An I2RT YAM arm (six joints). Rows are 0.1 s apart.
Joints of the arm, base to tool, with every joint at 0 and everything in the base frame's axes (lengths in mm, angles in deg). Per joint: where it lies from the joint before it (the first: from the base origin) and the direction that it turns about. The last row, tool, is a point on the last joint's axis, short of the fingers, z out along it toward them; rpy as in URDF.
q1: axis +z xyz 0 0 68
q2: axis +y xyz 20 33.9 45.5
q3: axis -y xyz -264 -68.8 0
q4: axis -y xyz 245 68.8 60
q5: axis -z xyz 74 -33.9 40.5
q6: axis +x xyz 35.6 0 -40.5
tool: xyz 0 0 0 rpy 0 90 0
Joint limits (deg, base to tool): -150..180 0..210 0..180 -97..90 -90..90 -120..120
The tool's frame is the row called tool.
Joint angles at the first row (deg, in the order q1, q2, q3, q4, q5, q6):
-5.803, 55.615, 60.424, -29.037, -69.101, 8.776
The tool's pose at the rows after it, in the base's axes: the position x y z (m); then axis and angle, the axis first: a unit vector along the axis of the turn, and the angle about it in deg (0 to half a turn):
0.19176 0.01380 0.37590 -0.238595 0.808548 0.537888 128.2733
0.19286 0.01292 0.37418 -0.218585 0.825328 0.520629 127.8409
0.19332 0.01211 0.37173 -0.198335 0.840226 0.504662 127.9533
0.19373 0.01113 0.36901 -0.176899 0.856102 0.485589 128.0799
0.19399 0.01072 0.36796 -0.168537 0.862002 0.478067 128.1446
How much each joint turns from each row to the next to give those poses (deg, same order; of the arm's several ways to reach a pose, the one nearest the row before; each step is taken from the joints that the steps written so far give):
0.001, -0.001, -0.002, -0.042, 0.635, 0.001
-0.001, 0.002, 0.001, -0.699, 3.125, 0.217
-0.001, 0.000, 0.002, -1.271, 2.775, 0.043
0.001, -0.001, -0.001, -1.376, 3.104, -0.043
0.001, 0.022, 0.000, -0.480, 1.203, 0.023

